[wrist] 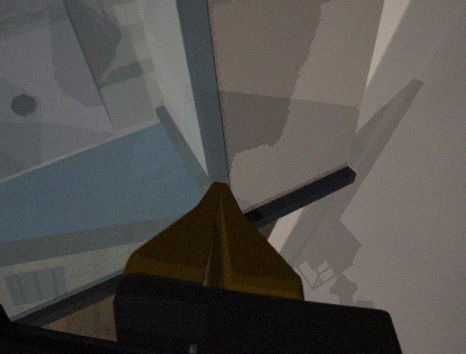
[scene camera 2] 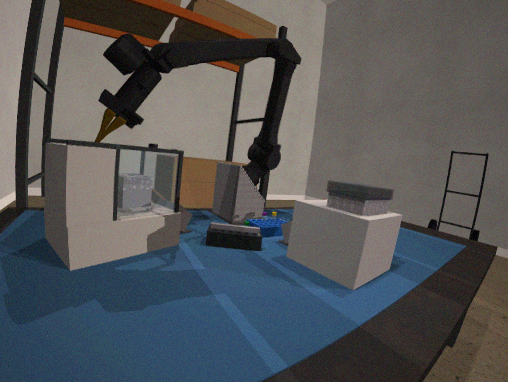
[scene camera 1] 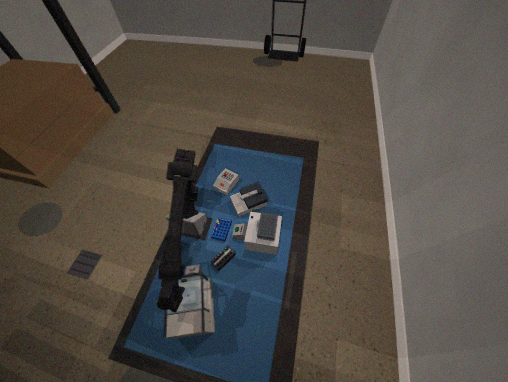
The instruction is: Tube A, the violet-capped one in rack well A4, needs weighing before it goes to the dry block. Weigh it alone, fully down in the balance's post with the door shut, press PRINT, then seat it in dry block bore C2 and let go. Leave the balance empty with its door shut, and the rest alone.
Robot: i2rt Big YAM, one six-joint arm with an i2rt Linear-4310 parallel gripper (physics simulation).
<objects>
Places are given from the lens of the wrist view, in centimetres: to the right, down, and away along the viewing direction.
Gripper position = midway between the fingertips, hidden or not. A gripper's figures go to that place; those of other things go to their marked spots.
my gripper point(wrist: 218, 192): -1, 1, 16
balance point(wrist: 122, 122): -4, -2, 11
</objects>
